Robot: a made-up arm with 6 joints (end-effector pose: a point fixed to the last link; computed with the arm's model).
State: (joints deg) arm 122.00 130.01 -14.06 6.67 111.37 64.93
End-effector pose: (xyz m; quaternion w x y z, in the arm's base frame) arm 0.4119 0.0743 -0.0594 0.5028 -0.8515 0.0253 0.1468
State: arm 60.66 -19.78 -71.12 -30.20 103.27 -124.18
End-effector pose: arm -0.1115 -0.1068 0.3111 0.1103 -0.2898 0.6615 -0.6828
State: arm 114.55 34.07 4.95 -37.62 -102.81 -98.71
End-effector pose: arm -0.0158 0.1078 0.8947 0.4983 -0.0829 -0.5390 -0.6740
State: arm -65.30 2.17 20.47 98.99 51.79 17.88
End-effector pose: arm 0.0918 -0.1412 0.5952 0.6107 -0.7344 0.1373 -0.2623
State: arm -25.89 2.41 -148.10 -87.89 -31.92 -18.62
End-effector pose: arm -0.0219 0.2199 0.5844 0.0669 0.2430 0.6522 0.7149
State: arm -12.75 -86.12 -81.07 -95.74 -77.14 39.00
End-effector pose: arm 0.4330 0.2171 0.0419 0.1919 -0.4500 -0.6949 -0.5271
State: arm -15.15 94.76 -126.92 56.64 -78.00 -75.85
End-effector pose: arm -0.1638 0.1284 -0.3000 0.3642 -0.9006 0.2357 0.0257
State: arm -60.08 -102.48 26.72 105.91 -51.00 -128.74
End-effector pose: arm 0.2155 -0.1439 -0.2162 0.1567 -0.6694 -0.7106 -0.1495
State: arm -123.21 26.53 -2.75 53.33 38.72 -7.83
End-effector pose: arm 0.0625 0.0245 0.5811 0.4574 -0.6305 0.2006 -0.5942
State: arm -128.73 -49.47 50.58 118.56 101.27 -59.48
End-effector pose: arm -0.3058 -0.0403 0.4668 0.8699 0.1575 0.3972 0.2463
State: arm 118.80 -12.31 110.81 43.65 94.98 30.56
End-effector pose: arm -0.0992 0.0850 0.6019 0.6262 -0.0815 -0.7455 0.2131
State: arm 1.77 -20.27 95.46 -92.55 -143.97 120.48
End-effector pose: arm 0.2235 -0.6181 0.2313 0.4636 -0.0106 0.7827 -0.4151
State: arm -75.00 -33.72 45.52 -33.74 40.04 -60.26
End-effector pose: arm 0.1596 -0.4837 0.5400 0.8091 -0.1517 -0.0537 -0.5652
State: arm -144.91 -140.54 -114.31 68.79 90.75 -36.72
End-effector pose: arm -0.2686 -0.0141 -0.2128 0.3359 -0.2528 -0.7540 -0.5046
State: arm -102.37 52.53 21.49 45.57 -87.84 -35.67
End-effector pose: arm -0.2270 -0.0563 0.5610 0.4739 0.3325 0.0924 -0.8102
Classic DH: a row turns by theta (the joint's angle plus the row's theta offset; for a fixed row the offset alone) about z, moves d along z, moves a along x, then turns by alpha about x. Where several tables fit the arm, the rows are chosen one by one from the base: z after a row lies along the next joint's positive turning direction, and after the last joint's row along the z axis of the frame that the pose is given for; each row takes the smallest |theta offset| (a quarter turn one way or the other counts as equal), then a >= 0, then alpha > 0; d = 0 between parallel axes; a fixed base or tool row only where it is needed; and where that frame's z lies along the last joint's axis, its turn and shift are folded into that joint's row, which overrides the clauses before.
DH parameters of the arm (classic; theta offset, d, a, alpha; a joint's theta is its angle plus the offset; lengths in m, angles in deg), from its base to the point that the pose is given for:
joint 1: 0 0.068 0.098 90
joint 2: 0 0.083 0.028 90
joint 3: 90 -0.451 0.022 -90
joint 4: -90 -0.156 0.069 -90
joint 5: -90 0.029 0.184 -90
joint 6: -3.47 0 -0.2645 180
tool (fixed): 176.53 0.231 0 0

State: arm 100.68 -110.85 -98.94 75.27 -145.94 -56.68
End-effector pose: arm -0.3086 0.1690 -0.1606 0.4368 0.7781 -0.4315 -0.1324
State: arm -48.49 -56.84 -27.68 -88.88 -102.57 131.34
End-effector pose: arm 0.3178 -0.4920 -0.2706 0.4215 -0.0512 0.9044 0.0415
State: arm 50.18 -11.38 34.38 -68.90 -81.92 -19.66
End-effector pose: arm 0.5535 0.3085 0.4651 0.4784 0.4409 0.5951 0.4719
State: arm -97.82 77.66 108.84 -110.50 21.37 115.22
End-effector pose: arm 0.0928 0.0382 0.2247 0.0924 -0.7366 0.5814 -0.3330
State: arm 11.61 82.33 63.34 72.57 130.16 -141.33
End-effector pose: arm -0.0110 -0.5257 -0.2044 0.2025 -0.9434 0.2554 0.0607
